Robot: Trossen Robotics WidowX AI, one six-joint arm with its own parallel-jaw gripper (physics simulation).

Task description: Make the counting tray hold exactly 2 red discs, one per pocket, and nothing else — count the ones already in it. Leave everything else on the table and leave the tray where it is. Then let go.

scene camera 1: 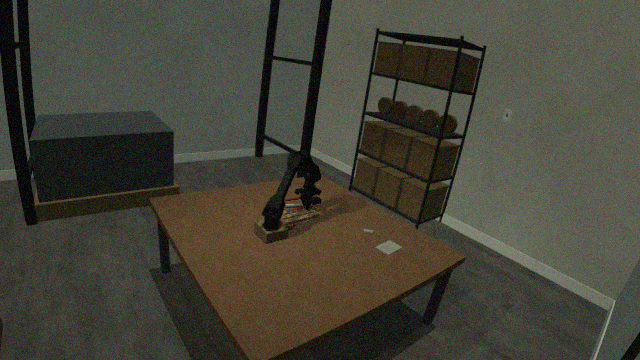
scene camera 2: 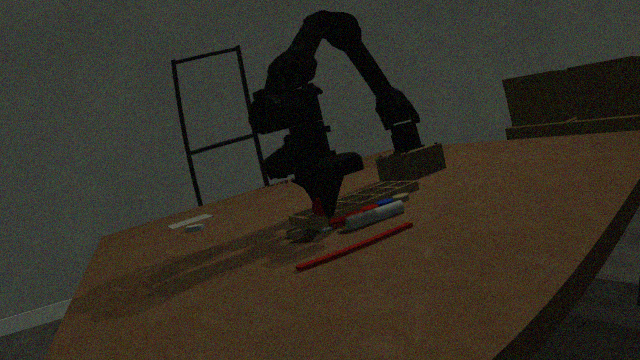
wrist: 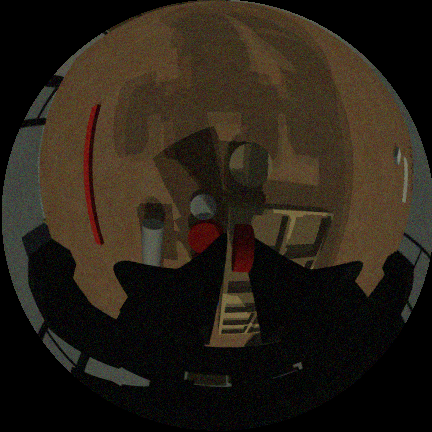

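My gripper is shut on a red disc, held on edge between the fingertips. It is low over the near end of the wooden counting tray, which has a grid of pockets. My fingers hide much of the tray, so its full contents cannot be told. A loose red disc lies on the table beside the tray, next to a pale grey disc. More red shows in that row in the second scene view, partly hidden.
A tan disc lies off the tray's end. A blue disc, a pale cylinder and a long red stick are beside the tray. A white card and small white piece lie farther off.
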